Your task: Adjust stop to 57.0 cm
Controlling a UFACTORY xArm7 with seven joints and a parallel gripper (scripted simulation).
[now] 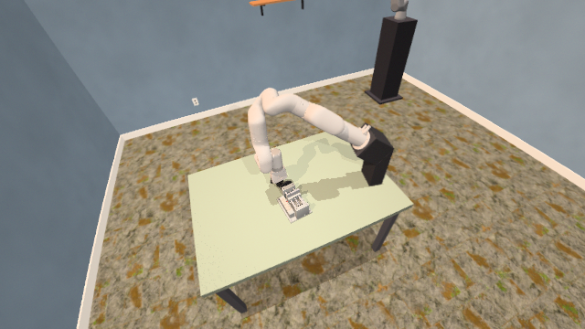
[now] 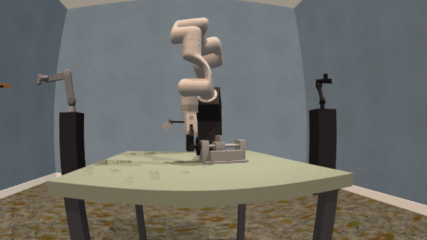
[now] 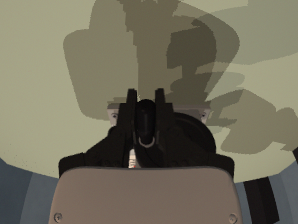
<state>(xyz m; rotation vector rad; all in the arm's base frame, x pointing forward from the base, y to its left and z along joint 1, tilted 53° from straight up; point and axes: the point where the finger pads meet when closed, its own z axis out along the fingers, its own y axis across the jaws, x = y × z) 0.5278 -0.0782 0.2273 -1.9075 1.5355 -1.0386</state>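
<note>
The black handwheel is 2 cm to the left of my hand and 1 cm behind it. The rest, counted from my hand: grey stop block 13 cm to the left, 4 cm behind, 2 cm above.
</note>
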